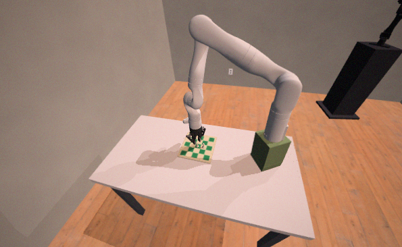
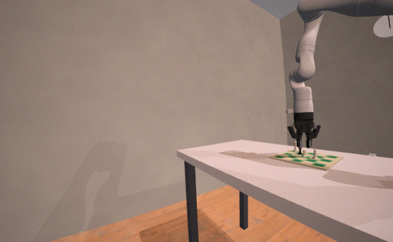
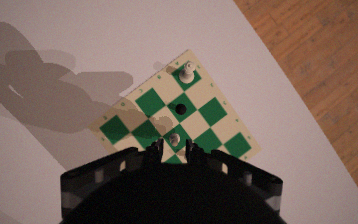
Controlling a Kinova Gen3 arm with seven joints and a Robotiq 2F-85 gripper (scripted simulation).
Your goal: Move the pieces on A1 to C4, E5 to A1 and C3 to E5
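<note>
My gripper is now 6 cm above the chessboard. Round my hand: black pawn: 4 cm to the right, 4 cm below, 3 cm ahead; then tall white piece: 9 cm to the right, 6 cm ahead, 3 cm below.
</note>
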